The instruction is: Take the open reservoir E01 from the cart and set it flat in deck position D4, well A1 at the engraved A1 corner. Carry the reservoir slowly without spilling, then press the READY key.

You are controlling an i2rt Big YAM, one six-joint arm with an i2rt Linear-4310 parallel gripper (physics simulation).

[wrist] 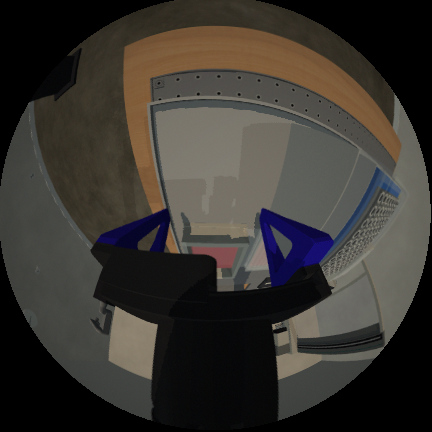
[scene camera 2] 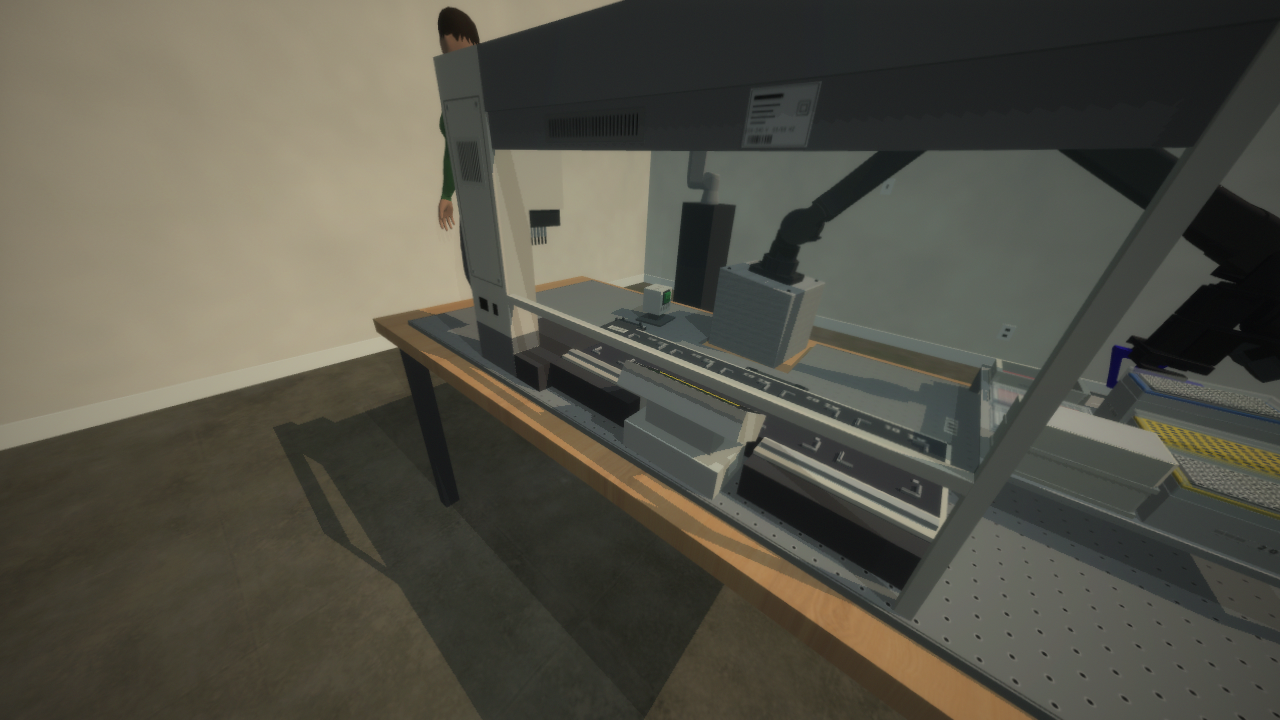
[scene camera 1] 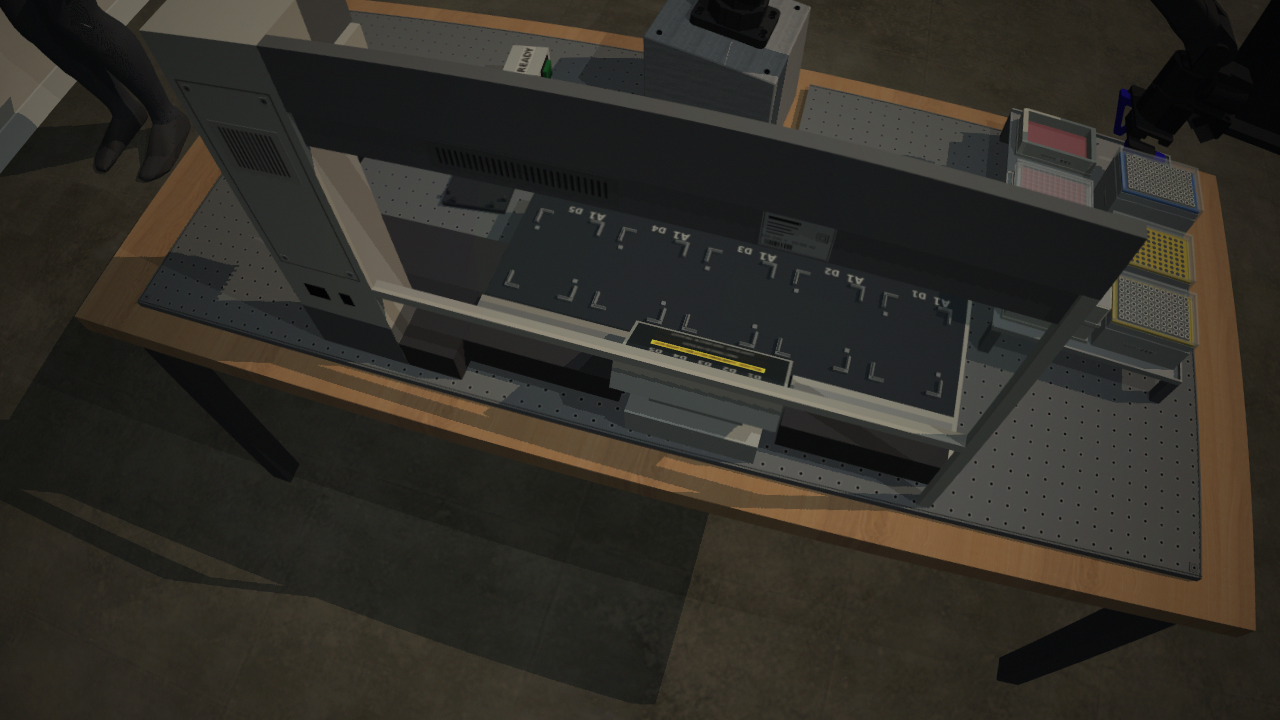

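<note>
The open reservoir [scene camera 1: 1056,138] [wrist: 215,256] holds reddish-pink liquid and stands flat at the cart's far end; its E01 label is not readable. The cart [scene camera 1: 1165,386] [wrist: 215,142] stands at the table's right end. My gripper [scene camera 1: 1138,133] [scene camera 2: 1138,368] [wrist: 214,213] is open and empty, with its blue fingers just beside the reservoir's outer side, apart from it. Deck position D4 [scene camera 1: 641,274] holds nothing; its engraved A1 [scene camera 1: 681,237] is at the far right corner in scene camera 1. The READY key [scene camera 1: 546,68] [scene camera 2: 666,297] is green, on a small white box.
A pinkish plate [scene camera 1: 1053,184] stands next to the reservoir. A blue-rimmed tip rack [scene camera 1: 1159,179] [wrist: 362,230] and two yellow racks [scene camera 1: 1163,253] [scene camera 1: 1152,311] share the cart. The instrument's dark top beam [scene camera 1: 680,156] [scene camera 2: 680,98] spans above the deck. A slanted post [scene camera 1: 1011,398] [scene camera 2: 1065,331] stands between deck and cart.
</note>
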